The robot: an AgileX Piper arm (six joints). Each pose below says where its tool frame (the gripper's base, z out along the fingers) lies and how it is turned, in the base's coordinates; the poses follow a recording.
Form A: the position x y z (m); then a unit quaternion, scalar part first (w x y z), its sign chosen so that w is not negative.
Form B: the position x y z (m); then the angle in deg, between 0 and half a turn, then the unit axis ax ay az. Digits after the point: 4 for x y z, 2 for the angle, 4 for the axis.
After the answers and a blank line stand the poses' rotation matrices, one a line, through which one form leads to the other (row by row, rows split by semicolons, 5 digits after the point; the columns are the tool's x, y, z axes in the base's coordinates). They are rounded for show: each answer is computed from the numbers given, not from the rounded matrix.
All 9 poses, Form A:
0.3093, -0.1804, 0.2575, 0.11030, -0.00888, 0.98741, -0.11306
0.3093, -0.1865, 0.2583, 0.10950, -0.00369, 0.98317, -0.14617
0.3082, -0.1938, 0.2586, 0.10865, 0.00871, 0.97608, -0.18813
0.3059, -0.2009, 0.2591, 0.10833, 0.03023, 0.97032, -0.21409
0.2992, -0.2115, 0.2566, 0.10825, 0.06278, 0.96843, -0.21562
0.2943, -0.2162, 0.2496, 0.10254, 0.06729, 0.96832, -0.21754
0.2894, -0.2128, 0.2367, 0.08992, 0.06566, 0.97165, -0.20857
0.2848, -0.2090, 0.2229, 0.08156, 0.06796, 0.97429, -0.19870
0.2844, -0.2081, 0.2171, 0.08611, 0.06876, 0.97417, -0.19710
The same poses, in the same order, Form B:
0.3093, -0.1804, 0.2575, 167.33, -0.0089, 0.9935, -0.1138
0.3093, -0.1865, 0.2583, 167.43, -0.0037, 0.9891, -0.1471
0.3082, -0.1938, 0.2586, 167.53, 0.0088, 0.9819, -0.1892
0.3059, -0.2009, 0.2591, 167.56, 0.0304, 0.9761, -0.2154
0.2992, -0.2115, 0.2566, 167.57, 0.0632, 0.9742, -0.2169
0.2943, -0.2162, 0.2496, 168.23, 0.0676, 0.9734, -0.2187
0.2894, -0.2128, 0.2367, 169.68, 0.0659, 0.9756, -0.2094
0.2848, -0.2090, 0.2229, 170.64, 0.0682, 0.9776, -0.1994
0.2844, -0.2081, 0.2171, 170.12, 0.0690, 0.9778, -0.1978

-0.97551 0.00740 0.21983; -0.04248 0.97428 -0.22131; -0.21581 -0.22523 -0.95010
-0.97599 0.02476 0.21639; -0.03927 0.95724 -0.28661; -0.21424 -0.28823 -0.93329
-0.97624 0.05788 0.20882; -0.02388 0.92906 -0.36915; -0.21538 -0.36537 -0.90561
-0.97470 0.10505 0.19728; 0.01228 0.90650 -0.42202; -0.22317 -0.40892 -0.88486
-0.96868 0.16828 0.18259; 0.07491 0.89913 -0.43121; -0.23674 -0.40403 -0.88358
-0.96992 0.17493 0.16930; 0.08570 0.89630 -0.43509; -0.22786 -0.40749 -0.88432
-0.97521 0.16511 0.14735; 0.09009 0.90437 -0.41712; -0.20213 -0.39350 -0.89683
-0.97746 0.16484 0.13192; 0.10001 0.91180 -0.39827; -0.18593 -0.37610 -0.90773
-0.97571 0.16791 0.14067; 0.10002 0.91285 -0.39586; -0.19488 -0.37218 -0.90747

